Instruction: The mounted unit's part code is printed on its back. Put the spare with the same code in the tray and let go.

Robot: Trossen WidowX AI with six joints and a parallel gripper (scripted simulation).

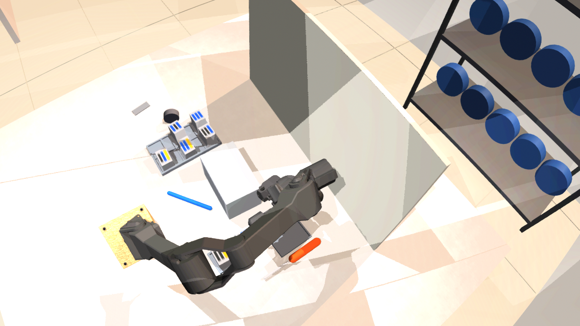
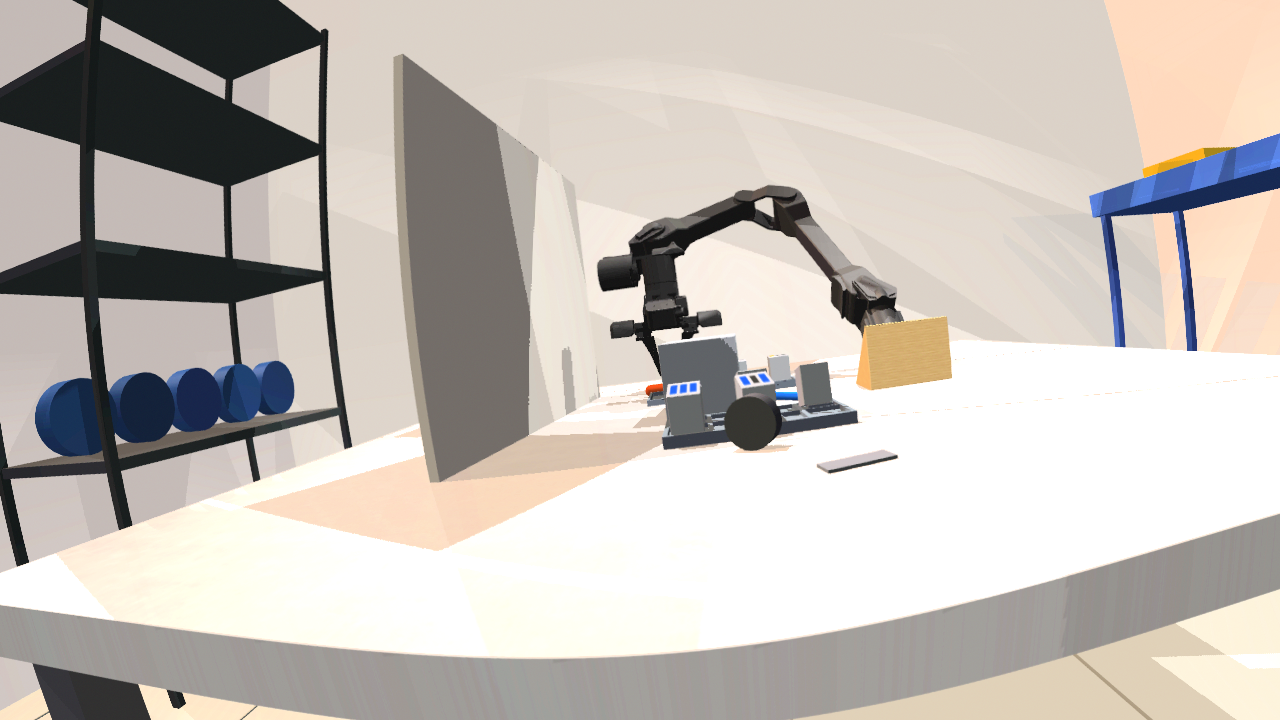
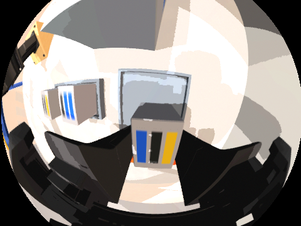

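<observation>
My gripper tip is now 4 cm above the shallow tray. Round my gripper tip: blue stick: 15 cm behind, 22 cm to the left, 4 cm below; grey box: 3 cm behind, 19 cm to the left, 1 cm above; grey spare: 2 cm above.
</observation>
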